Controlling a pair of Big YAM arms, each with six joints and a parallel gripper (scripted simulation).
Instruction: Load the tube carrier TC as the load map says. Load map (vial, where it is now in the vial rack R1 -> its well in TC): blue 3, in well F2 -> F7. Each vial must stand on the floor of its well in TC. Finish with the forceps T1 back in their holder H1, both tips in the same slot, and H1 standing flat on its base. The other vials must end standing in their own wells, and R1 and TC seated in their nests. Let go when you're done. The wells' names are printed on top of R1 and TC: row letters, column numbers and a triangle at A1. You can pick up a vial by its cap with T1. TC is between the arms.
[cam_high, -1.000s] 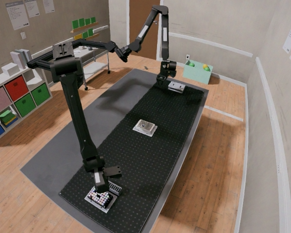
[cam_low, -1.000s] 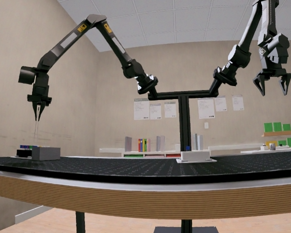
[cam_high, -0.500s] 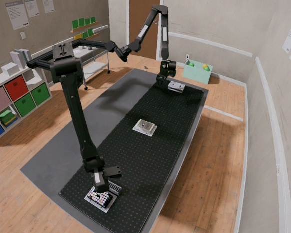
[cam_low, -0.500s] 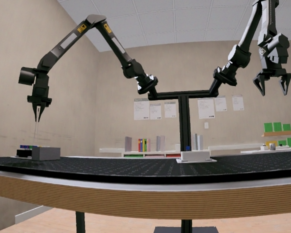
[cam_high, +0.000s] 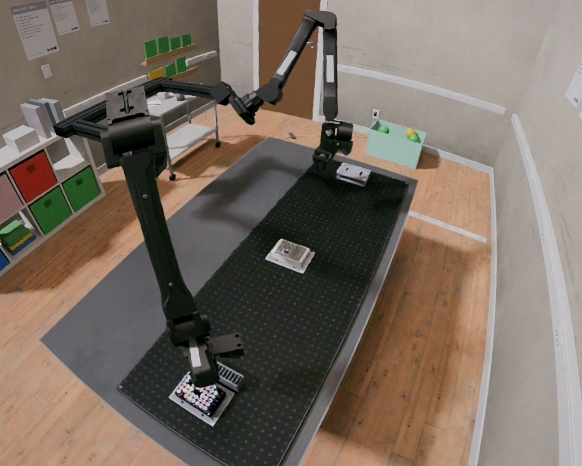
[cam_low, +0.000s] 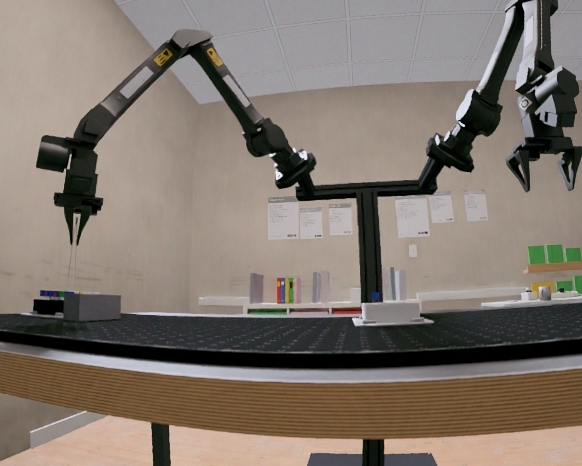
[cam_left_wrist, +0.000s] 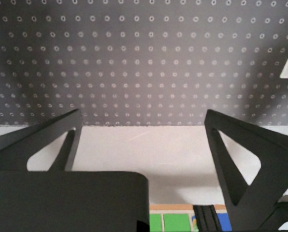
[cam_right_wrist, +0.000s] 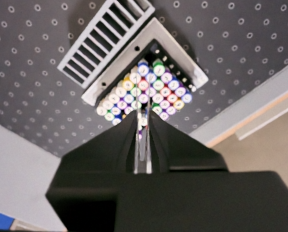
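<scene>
Now: right hand 140 mm above the grey holder H1, 50 mm to the right of it and 20 mm past it.
</scene>
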